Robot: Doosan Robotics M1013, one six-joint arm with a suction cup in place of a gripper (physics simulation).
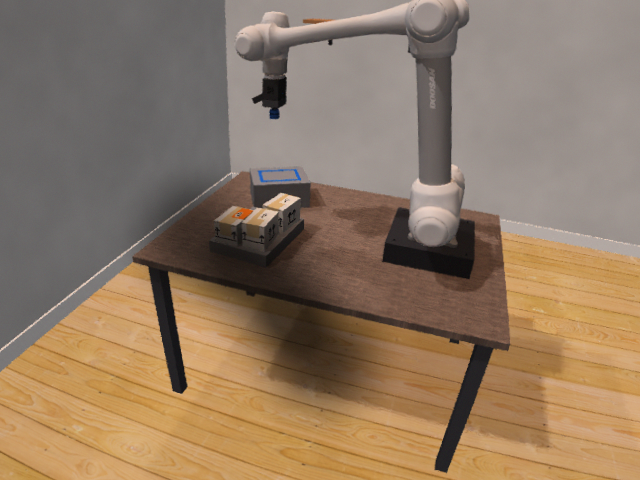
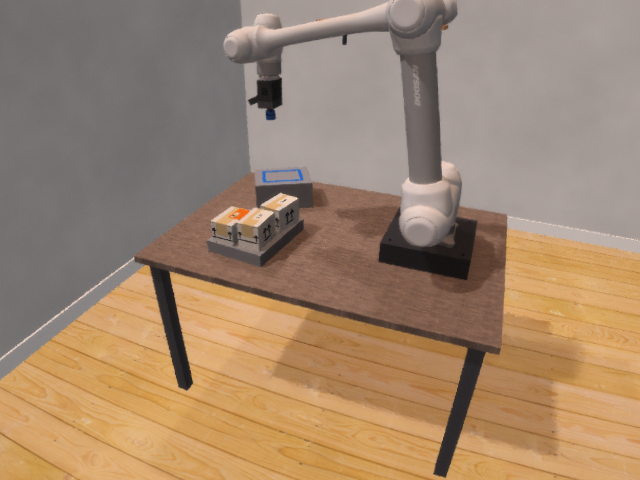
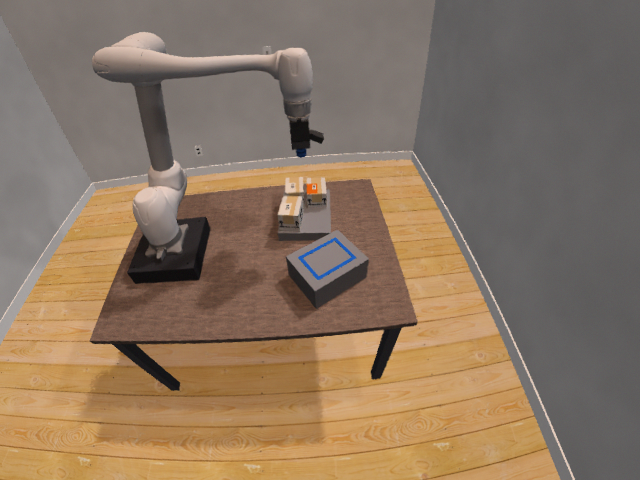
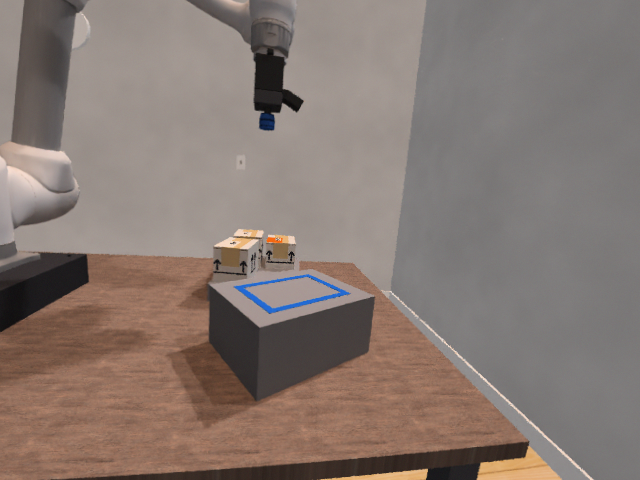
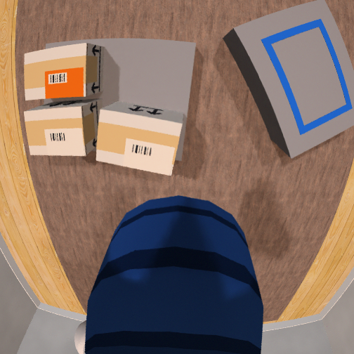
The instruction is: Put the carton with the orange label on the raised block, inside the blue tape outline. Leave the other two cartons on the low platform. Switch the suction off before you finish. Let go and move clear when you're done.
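Frame: origin at the arm's base, x ahead, y left, z up, level; metres.
Seen in the pictures: hand at its tool point: [image 1: 274, 117] [image 2: 270, 118] [image 3: 301, 154] [image 4: 266, 129]; arm's base at its link origin: [image 3: 167, 241].
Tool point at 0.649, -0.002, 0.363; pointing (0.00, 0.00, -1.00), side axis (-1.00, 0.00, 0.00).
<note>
Pixels of each thing's top centre, then the offset from my tool point to it, as dx, dy, dz. "*": a spot on its surface instead. Level surfaces: height alone.
- carton with the orange label, top centre: [image 4: 281, 238] [image 1: 234, 215] [image 2: 231, 215] [image 3: 316, 185] +0.066, +0.232, -0.313
- low platform at its top centre: [image 4: 261, 268] [image 1: 258, 229] [image 2: 256, 229] [image 3: 305, 209] +0.003, +0.156, -0.397
- raised grey block at its top centre: [image 4: 292, 290] [image 3: 327, 257] [image 1: 279, 175] [image 2: 282, 175] +0.061, -0.221, -0.324
- blue tape outline at a spot on its surface: [image 4: 310, 302] * +0.086, -0.281, -0.324
- wooden table at its surface level: dz -0.444
The carton with the orange label [image 1: 227, 221] [image 2: 224, 222] [image 3: 316, 193] [image 4: 280, 251] [image 5: 64, 75] stands upright on the low platform [image 3: 316, 223] [image 5: 150, 65]. A white-labelled carton [image 1: 257, 227] [image 5: 60, 131] stands close beside it. Another white-labelled carton [image 1: 283, 206] [image 3: 290, 212] [image 5: 140, 140] stands on the same platform, nearer the raised block. The raised grey block [image 1: 281, 193] [image 3: 338, 281] [image 4: 315, 341] bears the blue tape outline [image 3: 310, 271] [image 4: 310, 302] [image 5: 285, 87], with bare grey top inside it. My suction cup [image 1: 274, 113] [image 2: 270, 114] [image 3: 301, 152] [image 4: 266, 121] hangs high above the table, with no carton on it.
The arm's black base [image 1: 429, 258] [image 3: 165, 271] stands on the wooden table [image 1: 336, 268] [image 3: 232, 315], across from the platform and the block. A grey wall [image 1: 113, 103] [image 4: 516, 206] rises beyond the table's side near the block.
</note>
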